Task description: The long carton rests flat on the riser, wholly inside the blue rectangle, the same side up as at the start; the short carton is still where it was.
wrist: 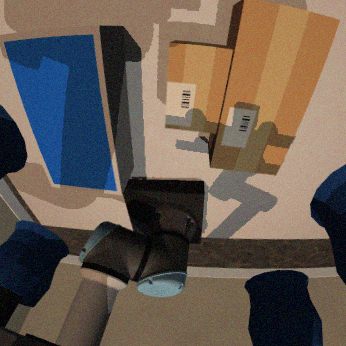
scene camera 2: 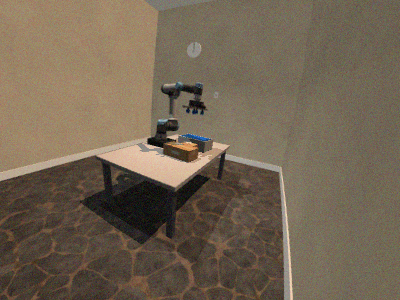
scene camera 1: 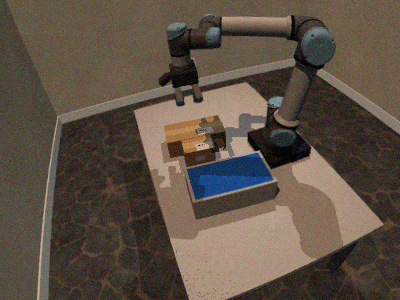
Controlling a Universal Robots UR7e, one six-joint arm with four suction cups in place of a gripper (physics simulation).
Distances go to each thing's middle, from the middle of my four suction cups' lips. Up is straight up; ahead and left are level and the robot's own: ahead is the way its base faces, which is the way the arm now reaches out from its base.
Labels:
Right now the short carton point(scene camera 1: 199, 150) is 2 cm behind my suction cup, 2 cm to the right of it and 37 cm below it. Round my suction cup: riser point(scene camera 1: 216, 187): 12 cm behind, 23 cm to the left, 36 cm below; long carton point(scene camera 1: 175, 133): 2 cm behind, 15 cm to the right, 37 cm below.

